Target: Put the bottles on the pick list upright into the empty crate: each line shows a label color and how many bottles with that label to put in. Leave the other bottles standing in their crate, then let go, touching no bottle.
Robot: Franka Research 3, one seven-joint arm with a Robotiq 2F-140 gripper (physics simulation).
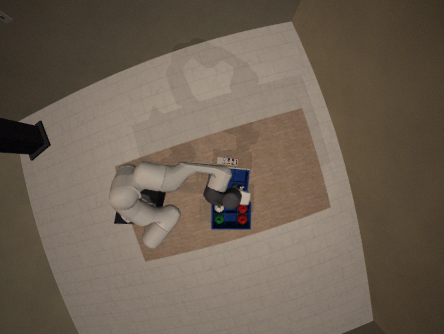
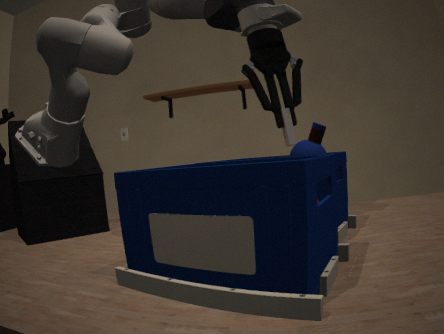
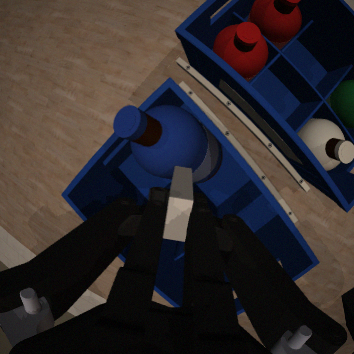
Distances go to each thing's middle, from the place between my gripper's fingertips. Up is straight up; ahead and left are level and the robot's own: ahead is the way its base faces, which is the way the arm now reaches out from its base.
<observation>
Right now my hand is 40 mm above the blue bottle (image 3: 165, 135), 20 mm to the left of it and 20 mm short of it.
</observation>
